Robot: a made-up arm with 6 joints. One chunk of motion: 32 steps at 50 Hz.
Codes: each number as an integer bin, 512 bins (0 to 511) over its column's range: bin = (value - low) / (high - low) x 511, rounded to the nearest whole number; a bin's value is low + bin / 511 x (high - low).
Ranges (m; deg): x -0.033..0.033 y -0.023..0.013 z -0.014..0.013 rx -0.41..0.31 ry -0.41..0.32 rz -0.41..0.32
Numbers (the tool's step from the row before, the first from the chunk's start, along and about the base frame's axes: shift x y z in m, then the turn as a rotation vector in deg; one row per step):
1: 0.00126 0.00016 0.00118 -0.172 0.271 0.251
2: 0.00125 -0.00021 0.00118 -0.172 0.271 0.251
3: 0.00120 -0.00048 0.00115 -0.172 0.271 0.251
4: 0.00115 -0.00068 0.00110 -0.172 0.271 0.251
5: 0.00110 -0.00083 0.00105 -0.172 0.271 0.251
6: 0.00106 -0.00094 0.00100 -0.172 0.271 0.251
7: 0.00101 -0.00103 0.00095 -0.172 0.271 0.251
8: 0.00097 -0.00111 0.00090 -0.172 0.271 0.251
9: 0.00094 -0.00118 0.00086 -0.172 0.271 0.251
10: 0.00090 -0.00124 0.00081 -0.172 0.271 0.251
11: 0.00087 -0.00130 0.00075 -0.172 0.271 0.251
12: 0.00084 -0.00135 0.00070 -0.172 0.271 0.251
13: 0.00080 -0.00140 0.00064 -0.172 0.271 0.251
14: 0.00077 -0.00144 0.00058 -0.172 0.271 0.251
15: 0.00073 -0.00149 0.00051 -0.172 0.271 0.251
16: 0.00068 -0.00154 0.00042 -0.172 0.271 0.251
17: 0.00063 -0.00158 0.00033 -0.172 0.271 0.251
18: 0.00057 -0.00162 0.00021 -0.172 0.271 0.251
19: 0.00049 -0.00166 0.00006 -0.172 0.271 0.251
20: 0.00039 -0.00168 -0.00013 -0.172 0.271 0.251
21: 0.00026 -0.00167 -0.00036 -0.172 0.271 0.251
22: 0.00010 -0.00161 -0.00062 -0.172 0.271 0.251
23: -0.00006 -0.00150 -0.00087 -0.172 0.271 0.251
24: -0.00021 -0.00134 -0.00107 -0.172 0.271 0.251
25: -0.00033 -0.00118 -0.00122 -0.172 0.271 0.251
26: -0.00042 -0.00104 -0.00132 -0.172 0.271 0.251
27: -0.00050 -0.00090 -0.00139 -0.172 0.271 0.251
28: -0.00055 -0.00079 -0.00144 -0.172 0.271 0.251
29: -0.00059 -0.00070 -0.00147 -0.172 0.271 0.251
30: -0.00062 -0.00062 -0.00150 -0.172 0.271 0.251
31: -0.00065 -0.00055 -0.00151 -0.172 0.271 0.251
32: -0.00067 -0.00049 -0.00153 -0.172 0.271 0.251
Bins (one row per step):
1: 265 329 287 169 477 463
2: 265 323 287 169 477 463
3: 265 320 287 169 477 463
4: 264 317 286 169 477 463
5: 264 315 285 169 477 463
6: 264 313 284 169 477 463
7: 263 312 283 169 477 463
8: 263 311 282 169 477 463
9: 263 310 281 169 477 463
10: 262 309 280 169 477 463
11: 262 308 279 169 477 463
12: 262 307 278 169 477 463
13: 262 307 277 169 477 463
14: 261 306 276 169 477 463
15: 261 305 275 169 477 463
16: 261 305 273 169 477 463
17: 260 304 271 169 477 463
18: 260 303 269 169 477 463
19: 259 303 266 169 477 463
20: 259 303 263 169 477 463
21: 258 303 258 169 477 463
22: 256 304 253 169 477 463
23: 255 305 248 169 477 463
24: 254 307 245 169 477 463
25: 253 310 242 169 477 463
26: 252 312 240 169 477 463
27: 252 314 239 169 477 463
28: 251 315 238 169 477 463
29: 251 317 237 169 477 463
30: 251 318 237 169 477 463
31: 250 319 236 169 477 463
32: 250 320 236 169 477 463

